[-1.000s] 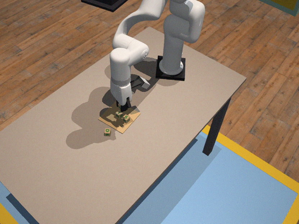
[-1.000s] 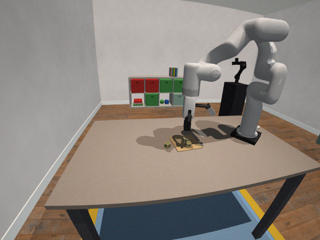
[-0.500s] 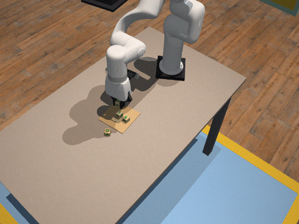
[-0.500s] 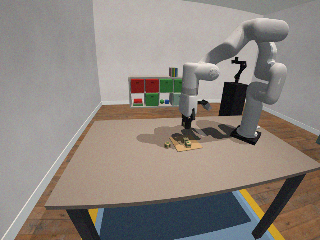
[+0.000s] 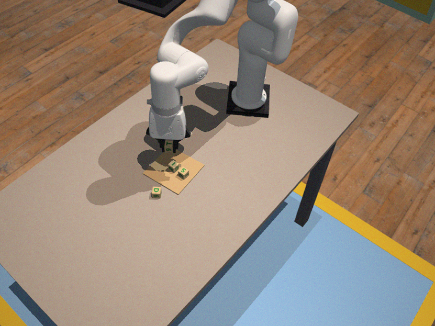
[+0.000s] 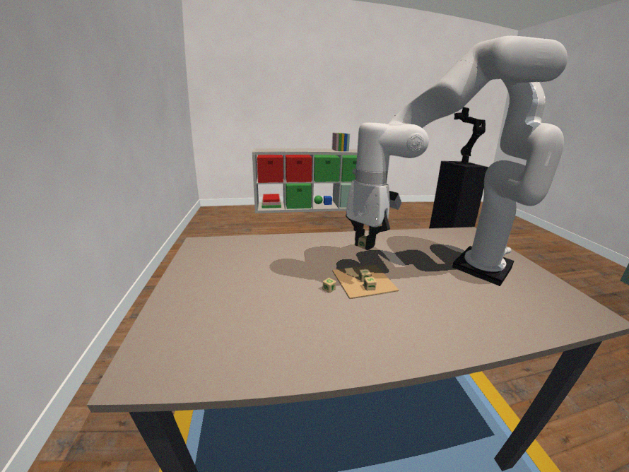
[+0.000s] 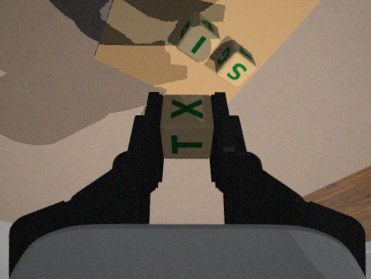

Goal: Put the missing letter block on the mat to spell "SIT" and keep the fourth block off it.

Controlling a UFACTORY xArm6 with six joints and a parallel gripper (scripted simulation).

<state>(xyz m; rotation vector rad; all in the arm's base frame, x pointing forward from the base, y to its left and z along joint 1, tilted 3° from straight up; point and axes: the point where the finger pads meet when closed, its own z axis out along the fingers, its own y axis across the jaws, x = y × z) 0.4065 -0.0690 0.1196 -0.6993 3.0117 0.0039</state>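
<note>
Now: the I block 1 cm behind my hand, 1 cm to the left of it and 11 cm below it. From my hand the other things lie so: T block (1 cm below); then S block (5 cm to the left, 11 cm below); then tan mat (1 cm behind, 1 cm to the left, 12 cm below).
</note>
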